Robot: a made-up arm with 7 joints. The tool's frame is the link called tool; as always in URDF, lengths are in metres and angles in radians. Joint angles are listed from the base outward.
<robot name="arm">
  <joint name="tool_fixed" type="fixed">
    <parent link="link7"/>
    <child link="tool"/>
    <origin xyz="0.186 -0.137 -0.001" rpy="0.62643 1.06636 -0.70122"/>
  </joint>
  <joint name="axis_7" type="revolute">
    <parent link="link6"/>
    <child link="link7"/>
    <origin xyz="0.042 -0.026 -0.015"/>
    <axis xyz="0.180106 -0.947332 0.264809"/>
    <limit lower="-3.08" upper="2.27"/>
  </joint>
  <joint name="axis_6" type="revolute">
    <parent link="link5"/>
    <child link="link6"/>
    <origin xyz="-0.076 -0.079 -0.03"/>
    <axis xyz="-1 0 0"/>
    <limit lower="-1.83" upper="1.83"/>
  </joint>
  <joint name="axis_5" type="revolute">
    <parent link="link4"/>
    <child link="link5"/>
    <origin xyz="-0.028 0.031 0"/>
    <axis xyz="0 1 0"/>
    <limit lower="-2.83" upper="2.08"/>
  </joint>
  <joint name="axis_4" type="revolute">
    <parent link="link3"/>
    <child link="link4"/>
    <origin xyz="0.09 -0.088 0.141"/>
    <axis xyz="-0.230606 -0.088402 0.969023"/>
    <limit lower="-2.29" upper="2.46"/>
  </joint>
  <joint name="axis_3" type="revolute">
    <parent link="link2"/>
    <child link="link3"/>
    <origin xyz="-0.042 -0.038 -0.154"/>
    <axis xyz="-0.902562 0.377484 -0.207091"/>
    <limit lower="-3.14" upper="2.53"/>
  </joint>
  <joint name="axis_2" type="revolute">
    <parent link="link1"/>
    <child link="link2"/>
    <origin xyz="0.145 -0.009 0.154"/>
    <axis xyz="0 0 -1"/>
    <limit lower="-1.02" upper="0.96"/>
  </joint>
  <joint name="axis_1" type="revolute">
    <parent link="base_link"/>
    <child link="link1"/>
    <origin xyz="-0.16 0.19 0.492"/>
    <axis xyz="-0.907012 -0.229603 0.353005"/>
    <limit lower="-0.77" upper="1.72"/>
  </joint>
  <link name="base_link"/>
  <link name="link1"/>
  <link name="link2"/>
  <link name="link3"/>
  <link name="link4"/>
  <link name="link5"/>
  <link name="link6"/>
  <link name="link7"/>
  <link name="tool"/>
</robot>
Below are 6 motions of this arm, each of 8 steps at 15 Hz.
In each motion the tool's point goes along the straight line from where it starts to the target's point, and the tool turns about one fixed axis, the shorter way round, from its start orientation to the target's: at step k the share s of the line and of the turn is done. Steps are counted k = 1, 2, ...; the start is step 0. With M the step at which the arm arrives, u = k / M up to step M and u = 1 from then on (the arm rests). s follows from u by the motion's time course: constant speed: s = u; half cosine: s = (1 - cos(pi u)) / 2; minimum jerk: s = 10 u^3 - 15 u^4 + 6 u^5.
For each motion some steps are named. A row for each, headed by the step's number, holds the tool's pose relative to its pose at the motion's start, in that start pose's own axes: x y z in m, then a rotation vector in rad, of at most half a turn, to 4 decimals.
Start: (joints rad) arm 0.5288 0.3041 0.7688 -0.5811 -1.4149 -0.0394 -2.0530
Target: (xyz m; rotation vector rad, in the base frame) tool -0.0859 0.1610 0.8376 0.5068 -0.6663 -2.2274
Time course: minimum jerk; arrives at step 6
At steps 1, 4, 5, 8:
1: -0.0048 -0.0025 -0.0004 0.0007 -0.0091 0.0116
4: -0.1078 -0.0561 -0.0084 0.0150 -0.2023 0.2591
5: -0.1316 -0.0685 -0.0103 0.0183 -0.2469 0.3163
8: -0.1364 -0.0710 -0.0107 0.0190 -0.2560 0.3279

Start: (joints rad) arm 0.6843 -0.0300 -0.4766 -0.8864 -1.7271 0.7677 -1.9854
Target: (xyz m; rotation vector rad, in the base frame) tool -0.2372 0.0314 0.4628 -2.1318 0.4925 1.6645
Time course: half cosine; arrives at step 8
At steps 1, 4, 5, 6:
1: 0.0031 -0.0040 0.0036 0.0261 0.0092 0.0007
4: 0.0404 -0.0525 0.0472 0.3423 0.1215 0.0089
5: 0.0559 -0.0726 0.0652 0.4733 0.1680 0.0123
6: 0.0690 -0.0896 0.0805 0.5844 0.2074 0.0152

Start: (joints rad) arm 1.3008 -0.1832 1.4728 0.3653 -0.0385 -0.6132 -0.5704
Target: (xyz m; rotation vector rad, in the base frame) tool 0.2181 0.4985 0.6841 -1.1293 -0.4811 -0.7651
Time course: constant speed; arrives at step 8
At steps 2, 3, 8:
2: -0.0341 0.0188 0.0114 0.0437 -0.1139 0.2190
3: -0.0511 0.0282 0.0172 0.0656 -0.1708 0.3285
8: -0.1364 0.0751 0.0457 0.1749 -0.4556 0.8761

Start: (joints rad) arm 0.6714 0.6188 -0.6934 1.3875 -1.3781 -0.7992 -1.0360
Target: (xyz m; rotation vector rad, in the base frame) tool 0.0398 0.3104 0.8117 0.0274 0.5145 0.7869
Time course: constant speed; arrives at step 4
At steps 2, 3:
2: -0.0171 0.0012 0.0135 0.0351 -0.0496 0.0677
3: -0.0257 0.0018 0.0202 0.0527 -0.0745 0.1015

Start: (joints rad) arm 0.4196 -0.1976 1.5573 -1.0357 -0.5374 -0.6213 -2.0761
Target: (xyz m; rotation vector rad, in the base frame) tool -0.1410 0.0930 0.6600 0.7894 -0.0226 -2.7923
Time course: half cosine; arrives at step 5
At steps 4, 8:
4: 0.0051 -0.0150 -0.0040 -0.0332 -0.0100 -0.0583
8: 0.0056 -0.0166 -0.0044 -0.0367 -0.0111 -0.0644

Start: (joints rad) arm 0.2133 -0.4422 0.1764 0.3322 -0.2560 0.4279 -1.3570
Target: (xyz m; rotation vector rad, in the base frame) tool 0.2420 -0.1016 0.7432 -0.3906 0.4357 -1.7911
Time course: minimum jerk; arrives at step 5
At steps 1, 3, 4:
1: 0.0021 -0.0024 -0.0004 0.0000 0.0016 -0.0129
3: 0.0246 -0.0279 -0.0045 -0.0002 0.0191 -0.1515
4: 0.0340 -0.0385 -0.0062 -0.0003 0.0264 -0.2091

